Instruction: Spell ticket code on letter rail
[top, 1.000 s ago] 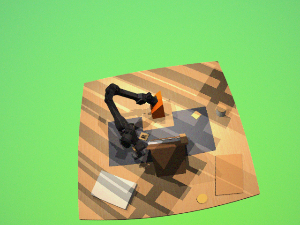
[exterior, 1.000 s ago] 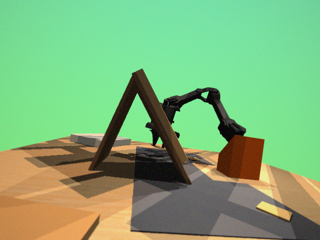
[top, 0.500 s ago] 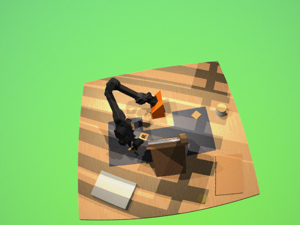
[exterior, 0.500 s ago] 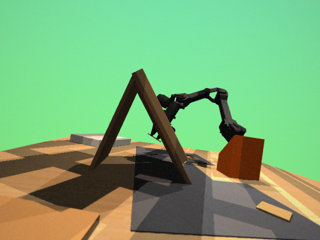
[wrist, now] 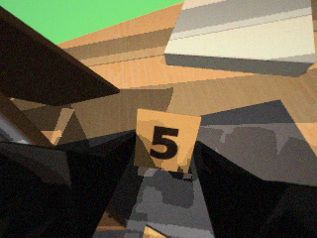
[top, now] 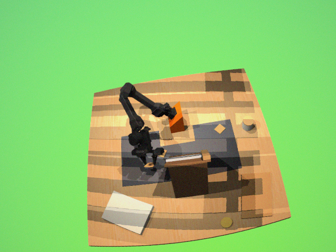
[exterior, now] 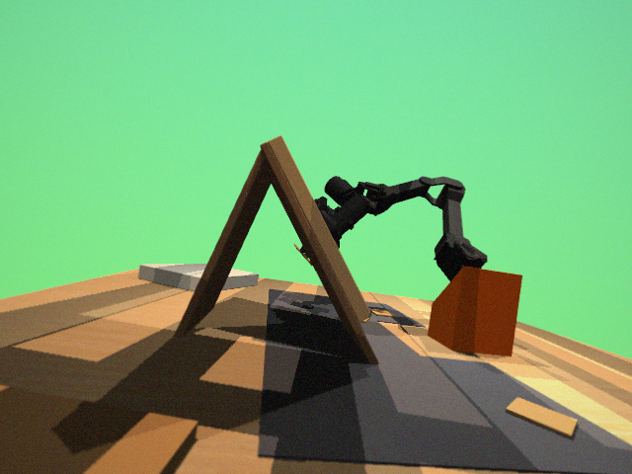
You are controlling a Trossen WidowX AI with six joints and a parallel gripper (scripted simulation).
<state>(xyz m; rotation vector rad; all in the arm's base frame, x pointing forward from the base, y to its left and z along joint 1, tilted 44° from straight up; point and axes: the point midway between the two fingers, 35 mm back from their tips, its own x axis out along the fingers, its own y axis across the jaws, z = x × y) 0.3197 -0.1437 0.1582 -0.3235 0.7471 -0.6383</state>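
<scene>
Now: the white ticket 23 cm to the left of my gripper tip, 4 cm below it and 1 cm behind it. The rest, counted from my gripper tip: dark mat: 19 cm to the left, 14 cm behind, 13 cm below; then flat tan slab: 57 cm to the left, 36 cm ahead, 12 cm below.
</scene>
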